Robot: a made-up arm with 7 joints. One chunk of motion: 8 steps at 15 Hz.
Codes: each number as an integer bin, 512 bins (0 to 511) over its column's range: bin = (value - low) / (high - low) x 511, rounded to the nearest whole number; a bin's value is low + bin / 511 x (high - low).
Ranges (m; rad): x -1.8..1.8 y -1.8..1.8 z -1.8..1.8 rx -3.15..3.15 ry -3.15..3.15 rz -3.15..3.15
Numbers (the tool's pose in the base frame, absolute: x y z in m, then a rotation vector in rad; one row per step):
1: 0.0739 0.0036 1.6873 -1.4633 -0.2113 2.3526
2: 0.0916 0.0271 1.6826 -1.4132 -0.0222 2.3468
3: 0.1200 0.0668 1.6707 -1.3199 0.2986 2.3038
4: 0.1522 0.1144 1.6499 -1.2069 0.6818 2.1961
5: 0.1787 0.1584 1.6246 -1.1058 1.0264 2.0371
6: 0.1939 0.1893 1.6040 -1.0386 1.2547 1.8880
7: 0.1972 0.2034 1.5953 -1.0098 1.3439 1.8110
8: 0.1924 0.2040 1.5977 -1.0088 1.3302 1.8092
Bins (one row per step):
1: 266 256 495 137 238 446
2: 269 259 494 141 254 446
3: 273 265 493 148 280 442
4: 277 272 490 158 311 434
5: 281 278 486 166 339 421
6: 283 282 483 171 357 409
7: 283 284 482 174 365 402
8: 283 284 482 174 363 402

